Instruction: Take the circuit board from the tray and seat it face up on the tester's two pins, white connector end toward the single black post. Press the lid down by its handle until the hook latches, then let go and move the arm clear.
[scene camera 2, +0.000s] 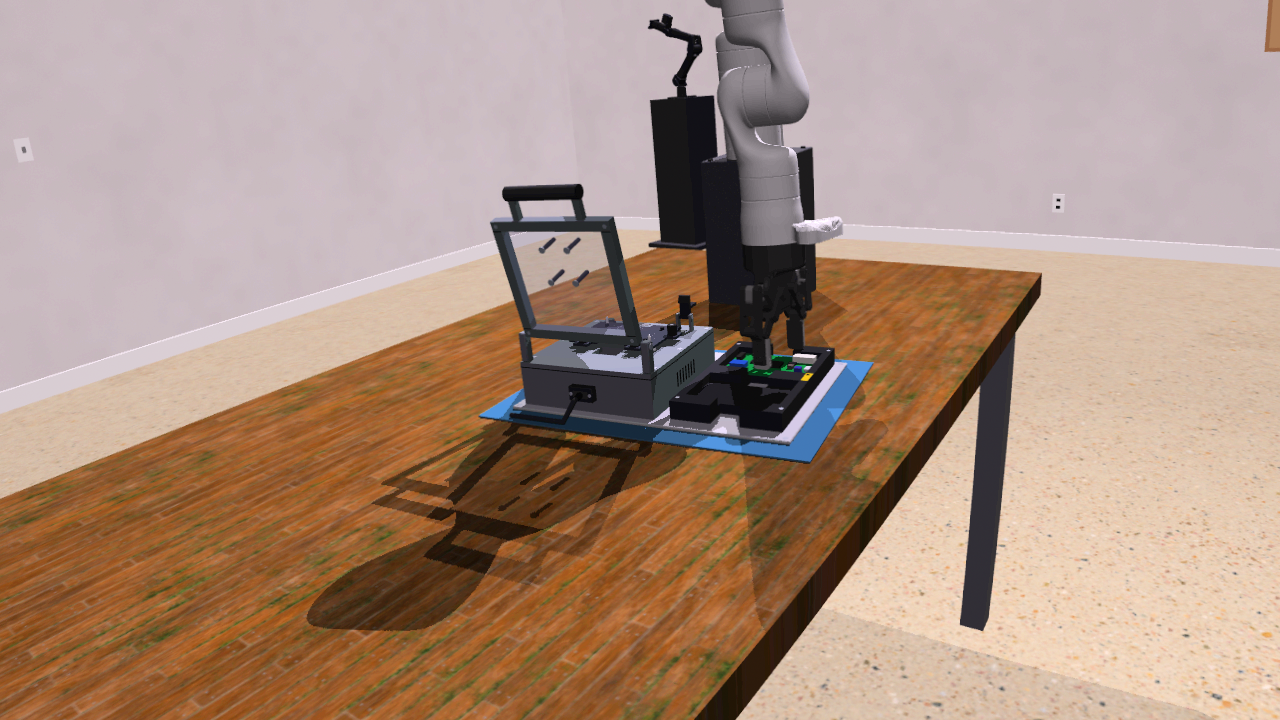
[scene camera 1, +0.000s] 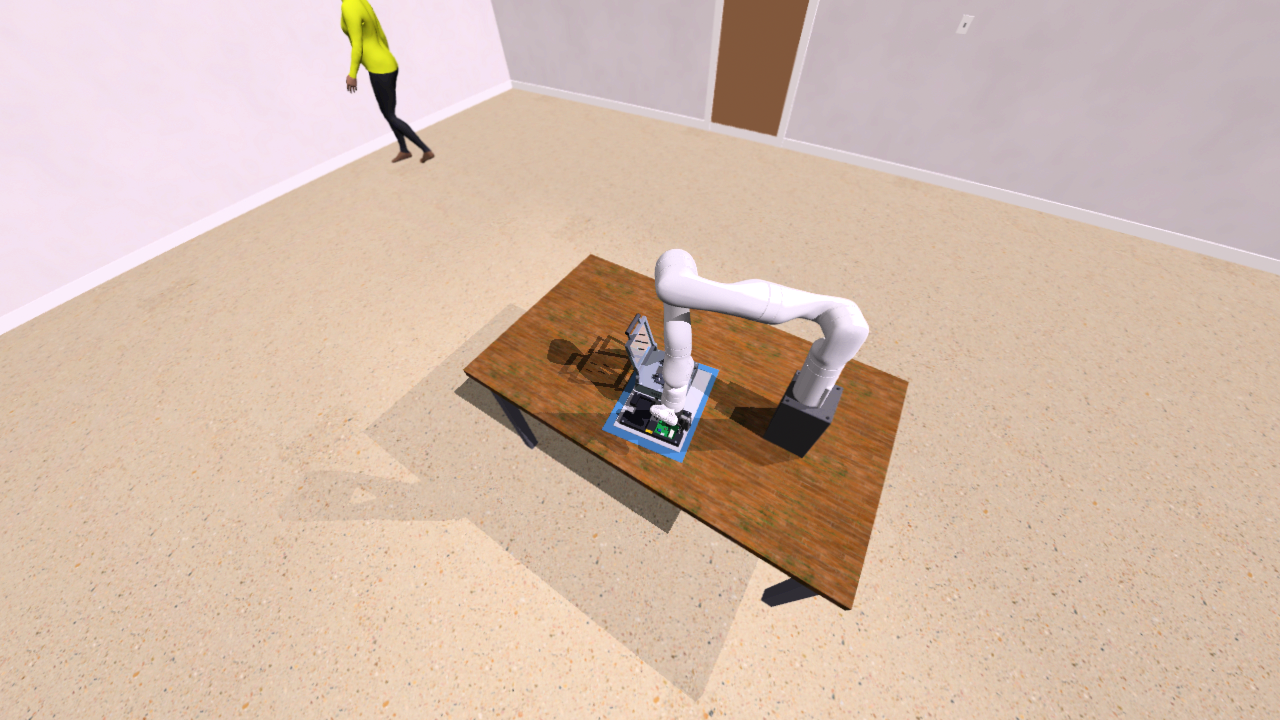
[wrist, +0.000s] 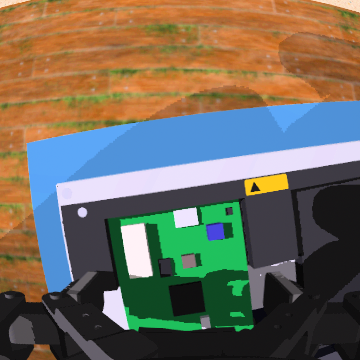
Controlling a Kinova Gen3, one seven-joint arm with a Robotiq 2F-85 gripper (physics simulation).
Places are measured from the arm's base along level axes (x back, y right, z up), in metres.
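Pixels of known places: gripper, fingertip midpoint: point(scene camera 2: 780, 358) point(scene camera 1: 668, 424) point(wrist: 183, 291); arm's base at its link origin: point(scene camera 1: 809, 393).
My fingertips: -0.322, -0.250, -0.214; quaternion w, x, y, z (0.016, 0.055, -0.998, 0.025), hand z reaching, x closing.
For each thing: its top centre in the pictures, then the offset to it from my fingertips, as dx, dy, dz. "spot": a spot on its surface instead. Level surfaces: height alone.
- green circuit board at its top centre: point(wrist: 188, 309) point(scene camera 2: 771, 359) point(scene camera 1: 669, 422) -0.004, +0.010, -0.002
- grey tester at a spot on its surface: point(scene camera 2: 546, 385) spot: -0.225, +0.182, +0.004
- black handle at its top centre: point(scene camera 2: 541, 185) point(scene camera 1: 632, 322) -0.250, +0.120, +0.246
- small black upright part at a spot on its surface: point(scene camera 2: 684, 307) spot: -0.038, +0.118, +0.061
- blue mat at its surface level: dz -0.027
- wooden table at its surface level: dz -0.030
The green circuit board point(scene camera 1: 663, 430) point(scene camera 2: 789, 361) point(wrist: 175, 235) lies face up in a pocket of the black tray point(scene camera 2: 693, 410) point(wrist: 272, 225). Its white connector is at the left in the wrist view. My gripper point(scene camera 2: 778, 347) point(wrist: 183, 291) is open and points down, its fingertips low over the tray on opposite sides of the board; contact cannot be told. The grey tester point(scene camera 2: 546, 385) stands beside the tray. Its lid point(scene camera 2: 623, 282) is raised, with the black handle point(scene camera 2: 542, 192) on top. A small black upright part point(scene camera 2: 684, 307) stands at the tester's far side. The two pins cannot be made out.
Tester and tray stand on a blue mat point(scene camera 2: 832, 402) point(wrist: 100, 150) on the wooden table point(scene camera 1: 778, 483) point(scene camera 2: 268, 501). The raised lid stands to the gripper's left in scene camera 2. A black pedestal point(scene camera 2: 682, 170) with a small arm stands behind. A person point(scene camera 1: 371, 44) is beyond the table.
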